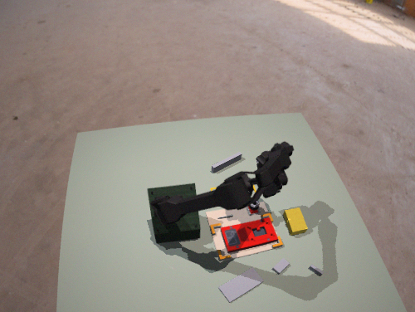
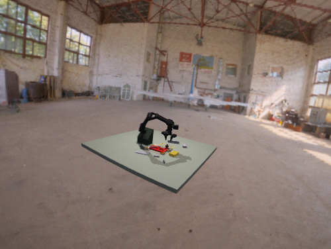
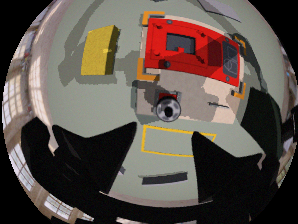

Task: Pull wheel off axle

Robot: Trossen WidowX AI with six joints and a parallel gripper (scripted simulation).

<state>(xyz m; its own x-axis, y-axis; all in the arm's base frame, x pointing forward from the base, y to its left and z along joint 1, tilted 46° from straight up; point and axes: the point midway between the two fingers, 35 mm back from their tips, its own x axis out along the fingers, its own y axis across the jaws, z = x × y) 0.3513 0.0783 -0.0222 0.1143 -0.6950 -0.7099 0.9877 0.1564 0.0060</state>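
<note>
Now: gripper tip 7 cm above the dark grey wheel and 1 cm past it. Also, from my gripper tip: grey bar (26 cm to the left, 9 cm below, 8 cm behind); then yellow block (16 cm ahead, 9 cm below, 8 cm to the right); then upright axle (7 cm below, 1 cm behind).
</note>
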